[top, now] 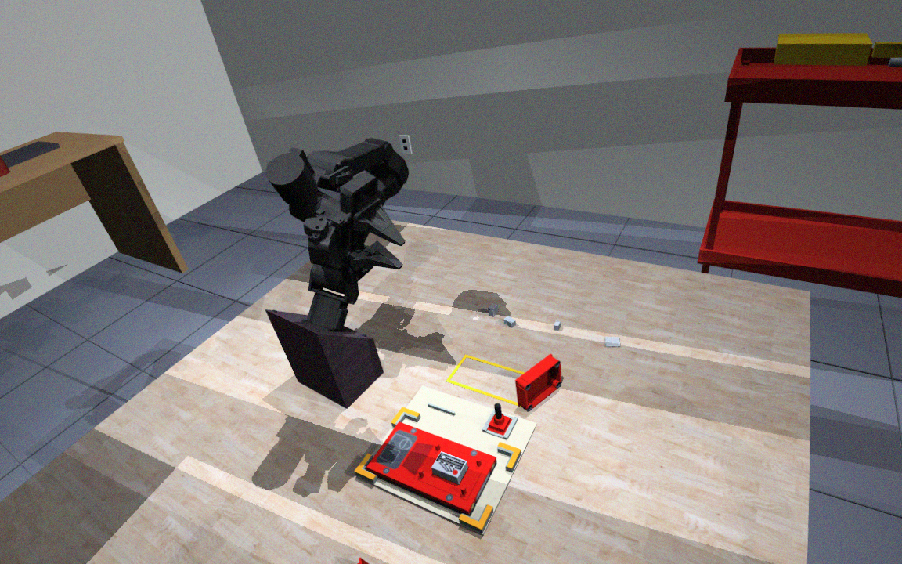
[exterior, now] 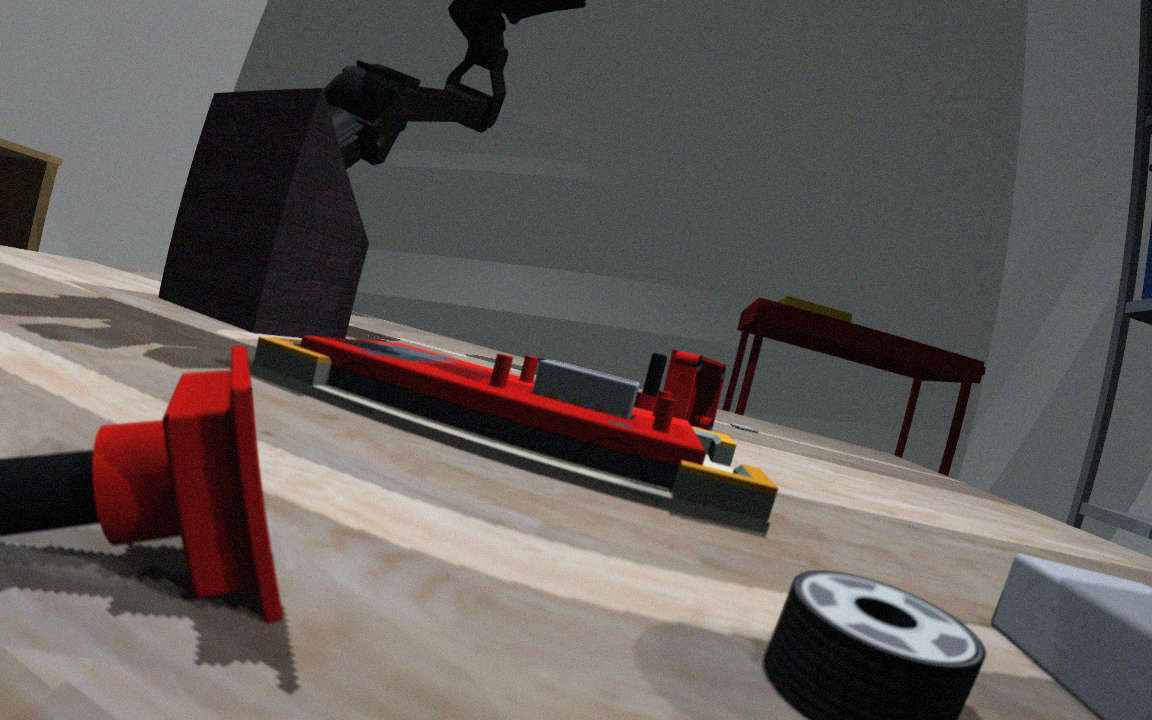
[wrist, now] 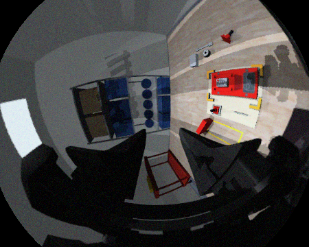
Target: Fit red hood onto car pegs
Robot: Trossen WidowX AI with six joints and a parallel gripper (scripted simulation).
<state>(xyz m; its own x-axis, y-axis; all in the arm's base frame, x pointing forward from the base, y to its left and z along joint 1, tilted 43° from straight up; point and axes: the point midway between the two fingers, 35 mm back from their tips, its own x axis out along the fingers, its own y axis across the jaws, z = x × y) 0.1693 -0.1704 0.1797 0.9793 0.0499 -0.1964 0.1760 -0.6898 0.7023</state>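
Now: the red hood 170 mm ahead of my gripper tip, 110 mm to the left of it and 330 mm below it. Also, from my gripper tip: grey engine block (80 mm ahead, 110 mm to the right, 340 mm below); then black wheel (160 mm ahead, 290 mm to the right, 360 mm below).
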